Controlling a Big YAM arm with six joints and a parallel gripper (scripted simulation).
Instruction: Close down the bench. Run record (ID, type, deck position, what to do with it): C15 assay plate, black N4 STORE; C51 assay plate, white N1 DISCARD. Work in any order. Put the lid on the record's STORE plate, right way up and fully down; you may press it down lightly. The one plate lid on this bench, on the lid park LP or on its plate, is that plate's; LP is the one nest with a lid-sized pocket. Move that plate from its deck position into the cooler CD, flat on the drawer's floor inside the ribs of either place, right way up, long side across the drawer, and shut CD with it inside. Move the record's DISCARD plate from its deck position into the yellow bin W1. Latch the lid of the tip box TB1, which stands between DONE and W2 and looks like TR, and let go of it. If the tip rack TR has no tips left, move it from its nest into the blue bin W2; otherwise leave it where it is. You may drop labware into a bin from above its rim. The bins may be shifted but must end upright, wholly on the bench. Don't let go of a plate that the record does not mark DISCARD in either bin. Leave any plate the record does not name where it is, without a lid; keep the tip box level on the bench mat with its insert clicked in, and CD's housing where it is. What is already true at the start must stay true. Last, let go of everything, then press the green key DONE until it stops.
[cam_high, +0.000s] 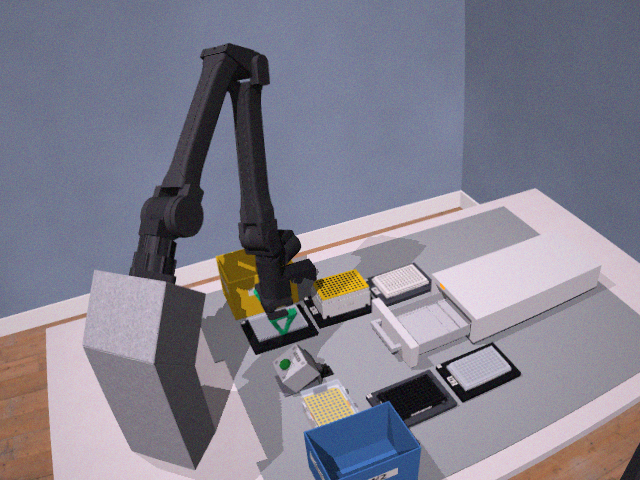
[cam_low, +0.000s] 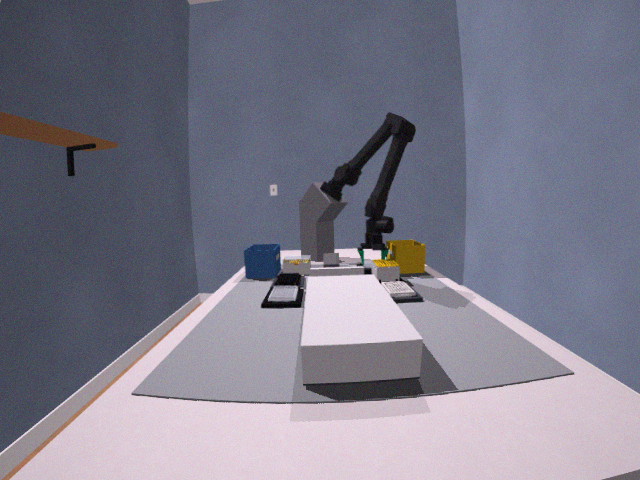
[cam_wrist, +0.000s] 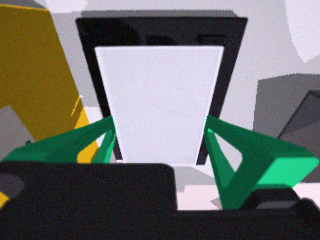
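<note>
The clear plate lid lies right at my hand. From my hand the other things lie so: yellow bin W1 (140 mm to the left, 40 mm behind, 10 mm above); green key DONE (190 mm to the right, 40 mm above); tip rack TR (160 mm ahead, 50 mm to the left, 20 mm above).
</note>
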